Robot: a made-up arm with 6 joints. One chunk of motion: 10 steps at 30 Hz.
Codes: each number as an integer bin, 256 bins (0 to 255) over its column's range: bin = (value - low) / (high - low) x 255, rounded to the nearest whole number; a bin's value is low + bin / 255 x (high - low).
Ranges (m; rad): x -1..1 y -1..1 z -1..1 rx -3.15..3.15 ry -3.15..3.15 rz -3.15..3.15
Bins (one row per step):
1: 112 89 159 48 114 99
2: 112 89 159 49 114 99
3: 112 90 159 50 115 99
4: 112 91 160 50 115 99
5: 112 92 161 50 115 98
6: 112 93 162 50 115 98
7: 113 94 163 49 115 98
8: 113 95 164 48 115 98
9: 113 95 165 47 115 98
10: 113 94 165 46 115 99
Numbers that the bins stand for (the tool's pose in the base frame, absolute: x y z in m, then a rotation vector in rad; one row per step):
1: -0.1216 -0.3020 0.2471 -1.9641 -0.3335 -0.7041
2: -0.1216 -0.3020 0.2471 -1.9394 -0.3335 -0.7041
3: -0.1216 -0.2941 0.2471 -1.9147 -0.3088 -0.7041
4: -0.1216 -0.2863 0.2549 -1.9147 -0.3088 -0.7041
5: -0.1216 -0.2784 0.2627 -1.9147 -0.3088 -0.7288
6: -0.1216 -0.2706 0.2706 -1.9147 -0.3088 -0.7288
7: -0.1137 -0.2627 0.2784 -1.9394 -0.3088 -0.7288
8: -0.1137 -0.2549 0.2863 -1.9641 -0.3088 -0.7288
9: -0.1137 -0.2549 0.2941 -1.9888 -0.3088 -0.7288
10: -0.1137 -0.2627 0.2941 -2.0135 -0.3088 -0.7041

